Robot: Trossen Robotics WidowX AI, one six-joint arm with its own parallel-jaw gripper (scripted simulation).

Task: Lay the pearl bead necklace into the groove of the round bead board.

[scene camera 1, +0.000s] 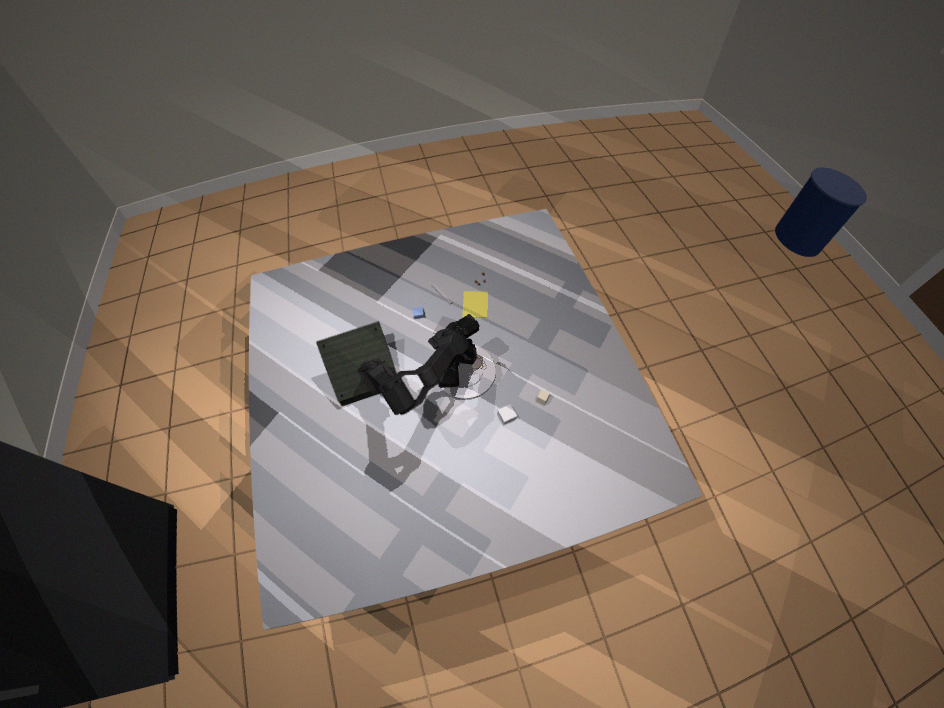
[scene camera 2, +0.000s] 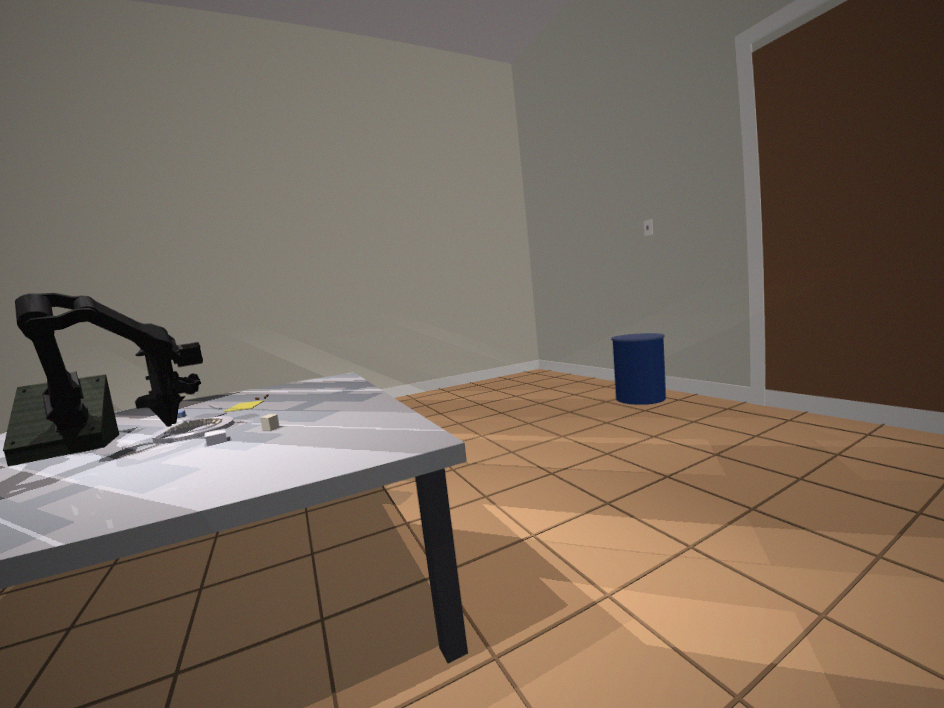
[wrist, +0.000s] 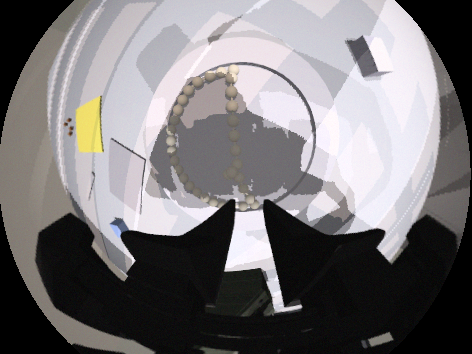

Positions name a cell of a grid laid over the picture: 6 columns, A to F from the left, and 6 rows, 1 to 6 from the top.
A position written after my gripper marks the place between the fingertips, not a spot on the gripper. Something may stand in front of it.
my gripper: scene camera 1 C4; scene camera 2 B4; wrist D4
